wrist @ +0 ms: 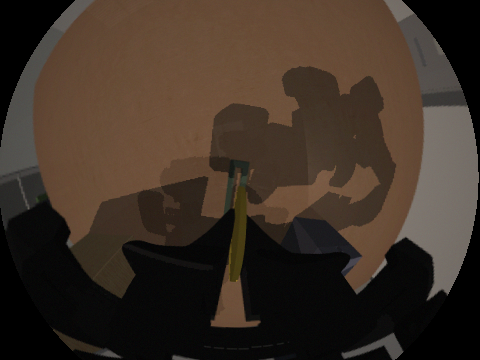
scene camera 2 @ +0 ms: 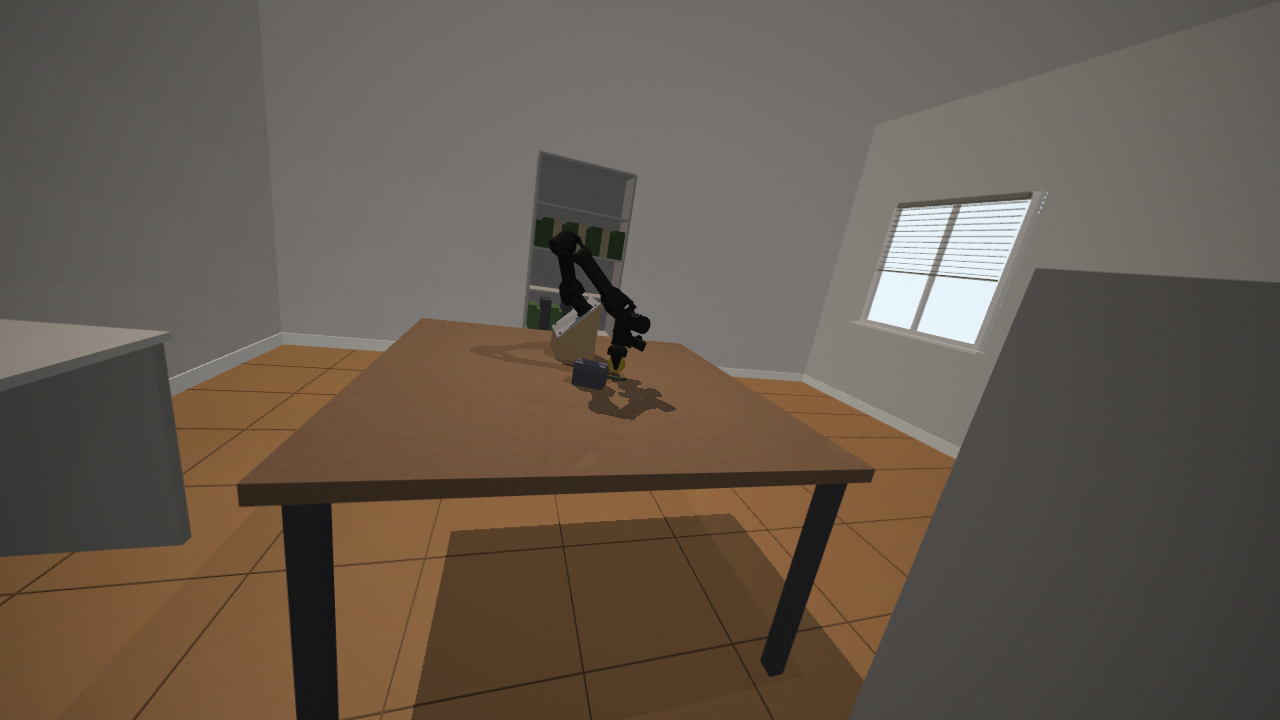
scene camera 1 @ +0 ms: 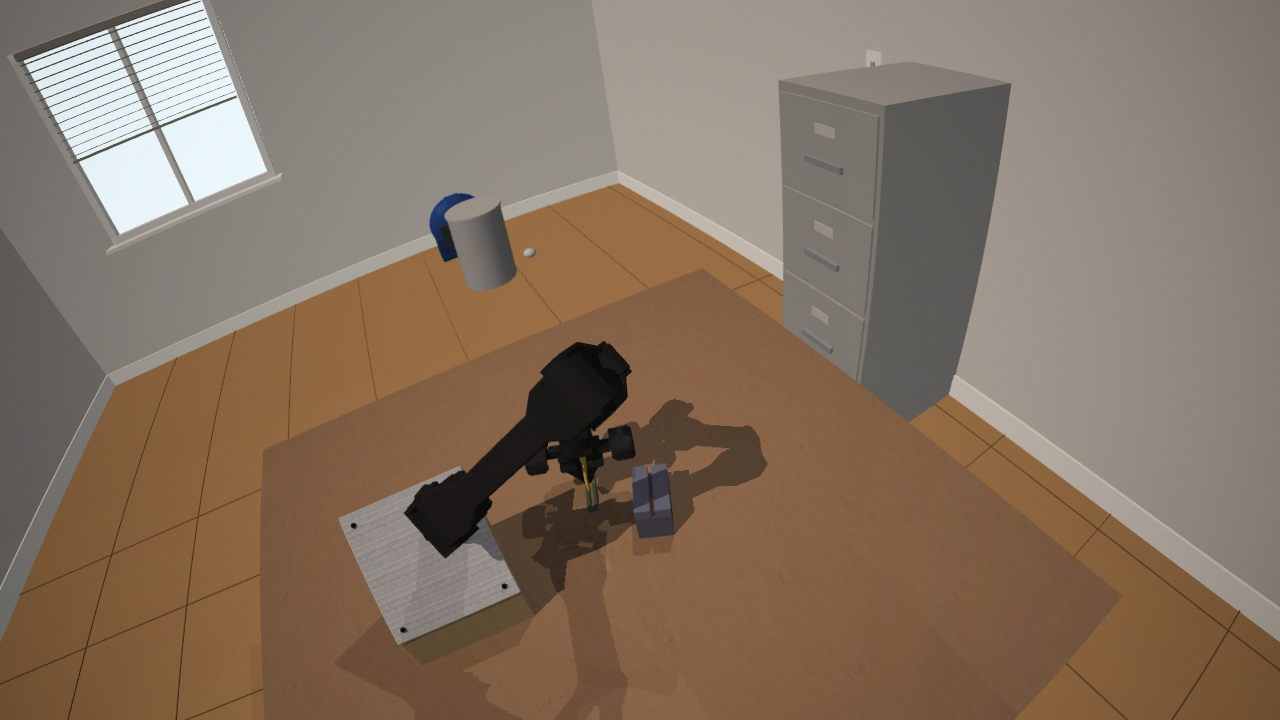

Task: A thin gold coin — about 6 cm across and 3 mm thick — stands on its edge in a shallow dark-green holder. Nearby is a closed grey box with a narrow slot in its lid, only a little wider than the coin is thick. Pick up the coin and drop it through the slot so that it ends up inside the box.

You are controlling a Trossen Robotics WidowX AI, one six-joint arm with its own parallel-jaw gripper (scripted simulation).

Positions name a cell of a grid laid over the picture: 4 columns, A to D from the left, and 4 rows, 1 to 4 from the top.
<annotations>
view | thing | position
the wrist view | my gripper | B3
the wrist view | gold coin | B3
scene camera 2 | my gripper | B3
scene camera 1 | my gripper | B3
</annotations>
